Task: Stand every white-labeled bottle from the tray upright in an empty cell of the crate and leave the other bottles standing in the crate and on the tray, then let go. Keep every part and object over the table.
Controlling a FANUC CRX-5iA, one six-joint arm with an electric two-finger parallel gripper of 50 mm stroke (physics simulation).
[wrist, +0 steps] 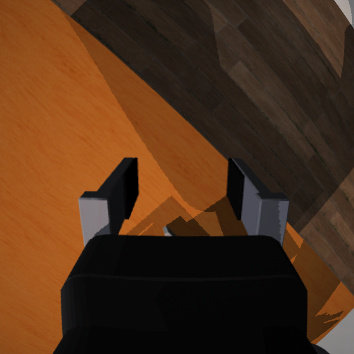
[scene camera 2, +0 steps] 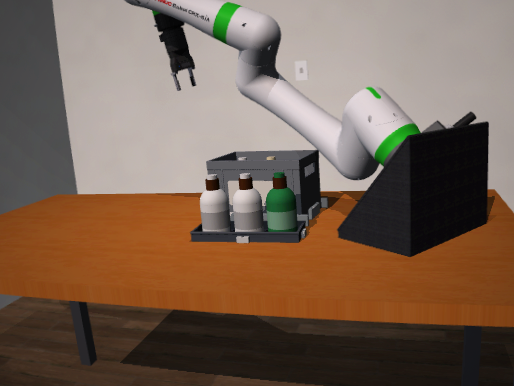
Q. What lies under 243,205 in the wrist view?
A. My gripper.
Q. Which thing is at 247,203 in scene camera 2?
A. A white bottle.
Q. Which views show my gripper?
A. The wrist view and scene camera 2: all of them.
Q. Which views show the green bottle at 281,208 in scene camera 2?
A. Scene camera 2 only.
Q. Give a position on a white bottle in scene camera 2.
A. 214,204
